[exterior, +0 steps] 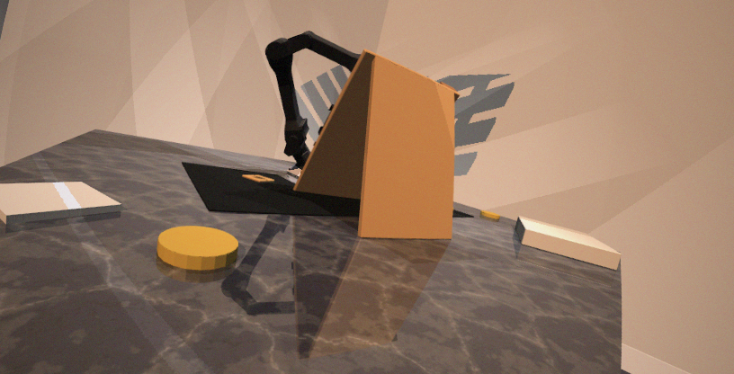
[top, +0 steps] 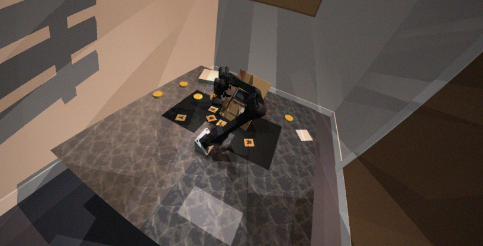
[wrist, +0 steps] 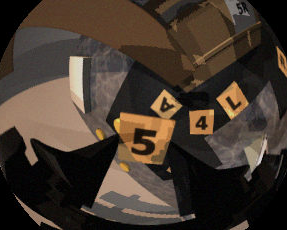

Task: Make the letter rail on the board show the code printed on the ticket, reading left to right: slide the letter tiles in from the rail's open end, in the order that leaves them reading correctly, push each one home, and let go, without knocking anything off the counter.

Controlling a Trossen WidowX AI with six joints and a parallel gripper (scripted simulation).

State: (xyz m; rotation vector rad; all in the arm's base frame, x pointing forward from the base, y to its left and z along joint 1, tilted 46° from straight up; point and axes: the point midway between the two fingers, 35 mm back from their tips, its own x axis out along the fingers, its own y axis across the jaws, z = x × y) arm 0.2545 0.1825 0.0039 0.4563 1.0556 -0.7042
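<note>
My gripper tip is now 230 mm to the left of the white ticket, 50 mm above it and 40 mm short of it. Also, from my gripper tip: black mat 140 mm below, 120 mm to the right, 70 mm behind; then pale flat box 400 mm ahead, 270 mm to the left, 120 mm below; then pale card 670 mm to the right, 200 mm ahead, 130 mm below.
</note>
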